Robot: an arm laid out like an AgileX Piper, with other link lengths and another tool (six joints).
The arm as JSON. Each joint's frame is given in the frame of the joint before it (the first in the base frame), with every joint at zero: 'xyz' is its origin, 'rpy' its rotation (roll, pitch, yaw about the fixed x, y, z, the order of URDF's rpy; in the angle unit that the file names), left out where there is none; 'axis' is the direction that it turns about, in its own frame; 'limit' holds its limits. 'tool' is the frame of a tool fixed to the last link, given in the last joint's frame.
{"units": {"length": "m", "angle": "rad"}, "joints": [
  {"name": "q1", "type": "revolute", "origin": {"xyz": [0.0, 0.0, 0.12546]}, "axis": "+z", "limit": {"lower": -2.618, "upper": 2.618}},
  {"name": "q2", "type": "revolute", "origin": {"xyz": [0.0, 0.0, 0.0]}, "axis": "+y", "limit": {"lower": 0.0, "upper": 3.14}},
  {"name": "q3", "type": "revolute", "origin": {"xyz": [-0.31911, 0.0, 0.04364]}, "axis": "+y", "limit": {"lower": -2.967, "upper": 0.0}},
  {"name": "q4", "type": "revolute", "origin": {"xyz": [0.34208, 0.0, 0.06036]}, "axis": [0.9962, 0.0, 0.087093], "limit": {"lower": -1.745, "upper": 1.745}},
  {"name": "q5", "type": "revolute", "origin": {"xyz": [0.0, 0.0, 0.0]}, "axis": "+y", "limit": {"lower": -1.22, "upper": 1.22}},
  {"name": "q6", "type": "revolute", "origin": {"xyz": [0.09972, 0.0, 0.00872]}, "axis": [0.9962, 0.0, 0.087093], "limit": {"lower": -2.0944, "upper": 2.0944}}
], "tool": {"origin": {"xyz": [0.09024, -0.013, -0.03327], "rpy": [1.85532, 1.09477, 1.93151]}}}
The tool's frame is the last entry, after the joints.
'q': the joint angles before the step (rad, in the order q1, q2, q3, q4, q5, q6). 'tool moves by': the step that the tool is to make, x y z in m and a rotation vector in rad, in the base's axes. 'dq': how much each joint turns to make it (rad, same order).
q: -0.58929, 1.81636, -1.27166, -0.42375, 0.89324, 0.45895
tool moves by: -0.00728, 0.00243, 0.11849, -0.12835, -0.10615, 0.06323
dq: 0.01265, -0.20113, -0.07740, -0.00439, 0.09502, -0.09787
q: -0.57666, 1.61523, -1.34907, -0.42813, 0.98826, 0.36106
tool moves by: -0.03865, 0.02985, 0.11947, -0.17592, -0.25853, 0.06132
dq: 0.00343, -0.31197, 0.03389, 0.01745, -0.05499, -0.04671
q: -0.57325, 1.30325, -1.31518, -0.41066, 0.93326, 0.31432
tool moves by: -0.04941, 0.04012, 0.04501, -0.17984, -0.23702, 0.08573
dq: -0.00001, -0.32462, 0.20846, -0.00110, -0.20071, -0.01146
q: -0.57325, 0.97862, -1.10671, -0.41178, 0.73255, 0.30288
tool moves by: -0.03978, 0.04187, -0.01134, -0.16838, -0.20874, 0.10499
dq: 0.00002, -0.32786, 0.30755, -0.00348, -0.26927, -0.00074
